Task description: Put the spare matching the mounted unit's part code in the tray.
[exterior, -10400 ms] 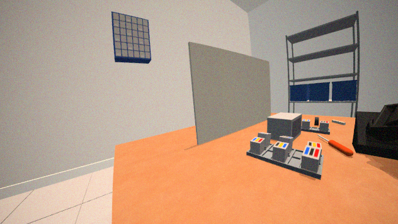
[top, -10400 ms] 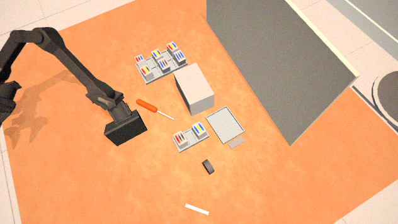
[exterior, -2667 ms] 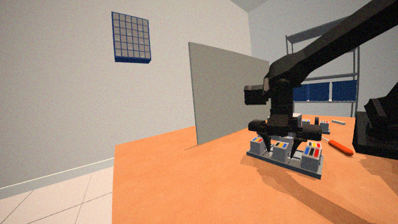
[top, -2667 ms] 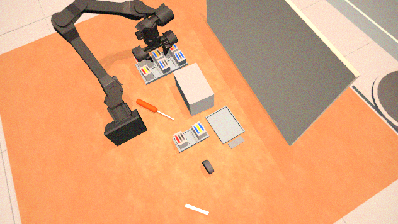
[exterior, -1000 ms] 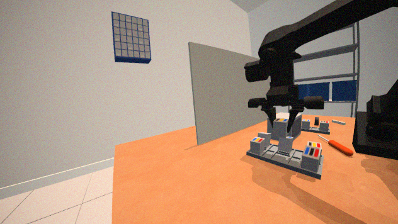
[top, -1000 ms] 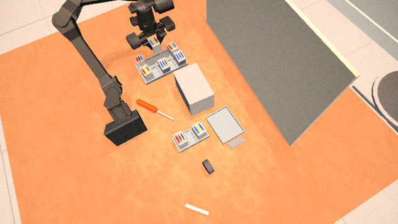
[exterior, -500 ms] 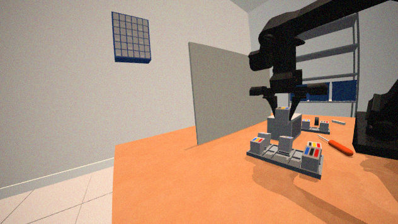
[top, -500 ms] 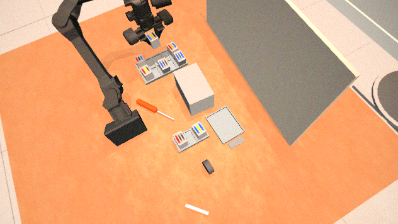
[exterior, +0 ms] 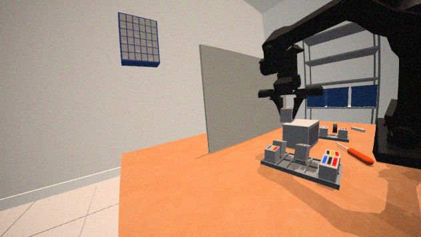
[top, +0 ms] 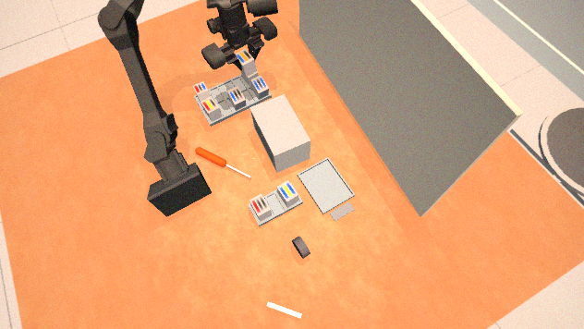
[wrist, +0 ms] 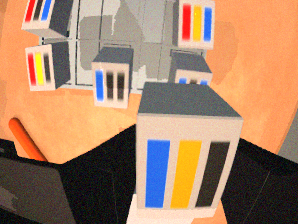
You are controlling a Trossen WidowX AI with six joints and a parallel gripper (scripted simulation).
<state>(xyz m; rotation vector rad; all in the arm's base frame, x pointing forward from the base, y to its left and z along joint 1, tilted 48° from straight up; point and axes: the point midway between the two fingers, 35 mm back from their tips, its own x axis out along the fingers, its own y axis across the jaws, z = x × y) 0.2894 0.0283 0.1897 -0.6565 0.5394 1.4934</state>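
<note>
My gripper tip is 4 cm short of the grey tray, 35 cm to the left of it and 14 cm above it. The rest, counted from my gripper tip: grey panel (23 cm ahead, 19 cm to the right, 8 cm above); then rack (10 cm behind, 33 cm to the right, 14 cm below); then grey box (17 cm to the right, 9 cm below).
</note>
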